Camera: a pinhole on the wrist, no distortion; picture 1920 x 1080 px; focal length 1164.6 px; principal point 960.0 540.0 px. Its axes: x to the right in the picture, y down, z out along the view. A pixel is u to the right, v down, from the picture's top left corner.
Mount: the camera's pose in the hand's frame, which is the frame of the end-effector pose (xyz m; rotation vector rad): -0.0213 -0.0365 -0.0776 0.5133 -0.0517 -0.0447
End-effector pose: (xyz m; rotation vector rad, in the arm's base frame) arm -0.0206 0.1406 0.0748 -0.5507 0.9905 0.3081
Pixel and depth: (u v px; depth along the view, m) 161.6 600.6 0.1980
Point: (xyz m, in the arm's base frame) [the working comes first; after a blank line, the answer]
In the camera's frame: -0.1357 0.0103 0.1980

0.0147 0.0983 0.2937
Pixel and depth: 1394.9 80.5 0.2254
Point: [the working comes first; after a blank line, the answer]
In the camera's frame: 0.0842 -0.0889 0.2254

0.1693 -0.0035 0.1365
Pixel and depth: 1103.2 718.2 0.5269
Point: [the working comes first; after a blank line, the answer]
In the camera's frame: 0.0648 0.0806 0.5269

0.3941 0.1934 0.3118
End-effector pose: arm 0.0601 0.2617 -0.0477 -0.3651 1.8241 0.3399
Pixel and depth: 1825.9 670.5 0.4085
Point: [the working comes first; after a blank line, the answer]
In the camera's frame: 0.3037 0.0458 0.4085

0.3514 0.1767 -0.3905
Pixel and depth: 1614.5 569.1 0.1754
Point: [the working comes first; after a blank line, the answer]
In the camera's frame: 0.0986 0.0044 0.1754

0.1643 0.1773 -0.1392
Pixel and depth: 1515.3 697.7 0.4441
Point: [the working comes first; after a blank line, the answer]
In the camera's frame: 0.2118 0.0601 0.4441

0.4062 0.1980 -0.3100
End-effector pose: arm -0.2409 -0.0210 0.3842 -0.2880 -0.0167 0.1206
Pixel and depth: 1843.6 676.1 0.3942
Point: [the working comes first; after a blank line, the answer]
In the camera's frame: 0.2991 0.0461 0.3942

0.0257 -0.1017 0.7296
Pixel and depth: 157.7 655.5 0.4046
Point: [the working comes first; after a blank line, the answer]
In the camera's frame: -0.2787 0.0401 0.4046

-0.5494 -0.1553 0.7085
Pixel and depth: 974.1 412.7 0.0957
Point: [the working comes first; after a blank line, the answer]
In the camera's frame: 0.0012 -0.0105 0.0957

-0.2562 -0.1121 0.4110
